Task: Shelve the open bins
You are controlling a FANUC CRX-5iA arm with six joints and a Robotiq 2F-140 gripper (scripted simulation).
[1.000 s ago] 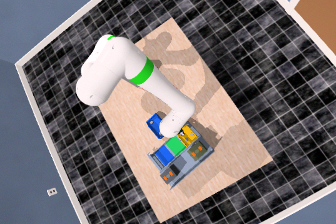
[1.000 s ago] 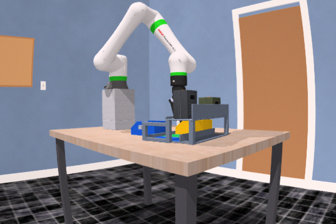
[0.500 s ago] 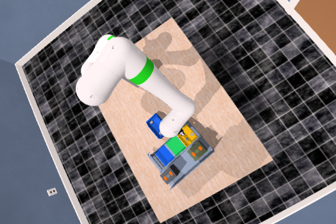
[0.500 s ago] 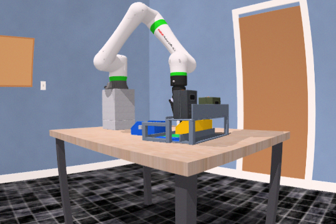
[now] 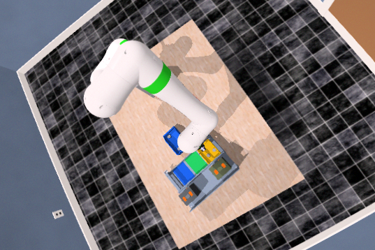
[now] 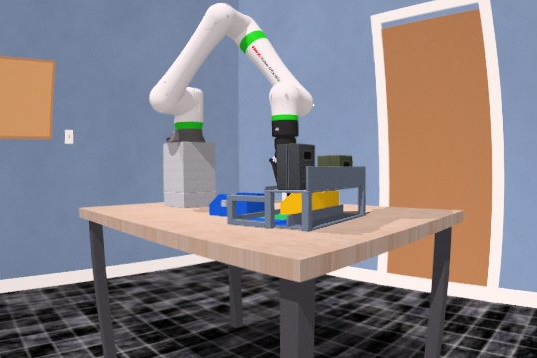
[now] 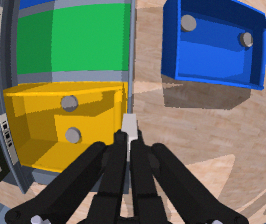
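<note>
The blue bin is 90 mm behind my hand, 140 mm to the right of it and 30 mm below it. From my hand the other things lie so: yellow bin 90 mm ahead, 20 mm to the left, 20 mm below; then dark box 240 mm ahead, 180 mm to the right, 100 mm above.
</note>
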